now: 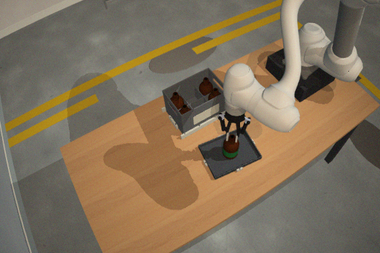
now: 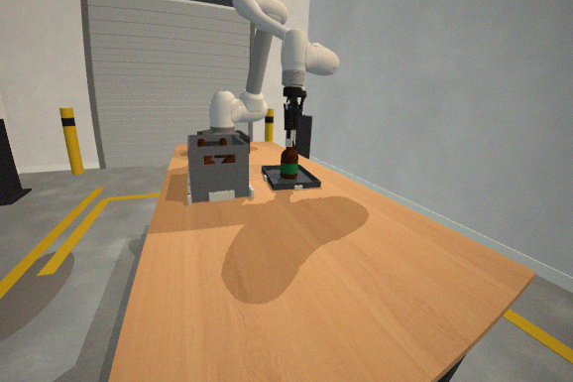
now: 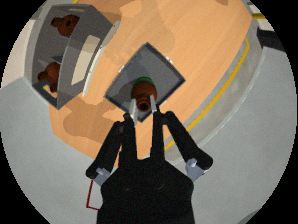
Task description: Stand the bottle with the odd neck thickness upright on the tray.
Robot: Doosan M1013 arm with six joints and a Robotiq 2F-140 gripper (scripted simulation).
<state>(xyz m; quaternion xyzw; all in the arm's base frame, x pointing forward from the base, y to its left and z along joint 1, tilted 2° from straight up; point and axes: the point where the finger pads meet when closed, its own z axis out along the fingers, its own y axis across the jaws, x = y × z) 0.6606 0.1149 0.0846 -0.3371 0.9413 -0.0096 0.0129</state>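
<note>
The glass bottle is 90 mm below my hand. From my hand the other things lie so: dark tray: 160 mm below; grey crate: 30 mm behind, 300 mm to the right, 90 mm below.
</note>
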